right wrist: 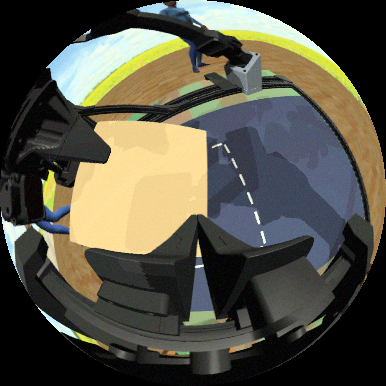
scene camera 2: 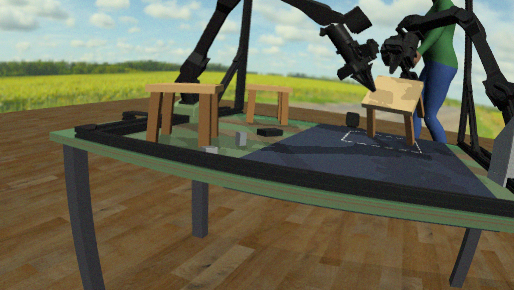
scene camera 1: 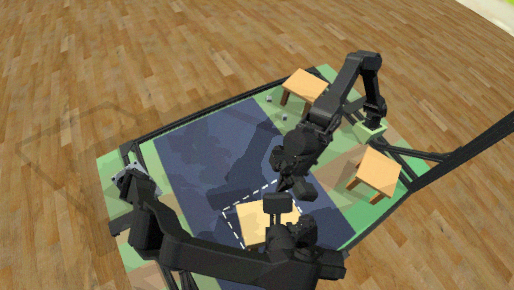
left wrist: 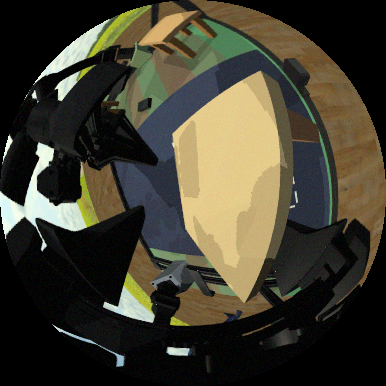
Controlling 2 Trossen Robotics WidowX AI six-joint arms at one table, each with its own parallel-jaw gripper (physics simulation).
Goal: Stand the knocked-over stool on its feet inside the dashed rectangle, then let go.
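Note:
The stool, with a pale square seat (scene camera 1: 250,222) (scene camera 2: 395,95) (left wrist: 235,150) (right wrist: 115,175) and brown legs, is tilted, its seat sloping down toward scene camera 2. Two legs reach down at the dashed rectangle (scene camera 1: 223,211) (right wrist: 257,220); another leg (scene camera 2: 420,106) is higher, its foot off the table. My right gripper (scene camera 1: 280,190) (scene camera 2: 373,89) (right wrist: 196,218) is shut and empty, its tips by the seat's edge; contact cannot be told. My left gripper (scene camera 2: 401,73) (left wrist: 200,212) is open above the seat's raised side, with nothing held; the arm hides part of the seat in scene camera 1.
Two more stools (scene camera 1: 305,86) (scene camera 1: 378,171) stand upright on the table's far side. Small grey blocks (scene camera 1: 269,98) (scene camera 1: 284,118) lie near one of them, and a flat black block (scene camera 2: 270,132) (left wrist: 144,104) lies beside the blue mat (scene camera 1: 190,150). Dark rails run along the table edges.

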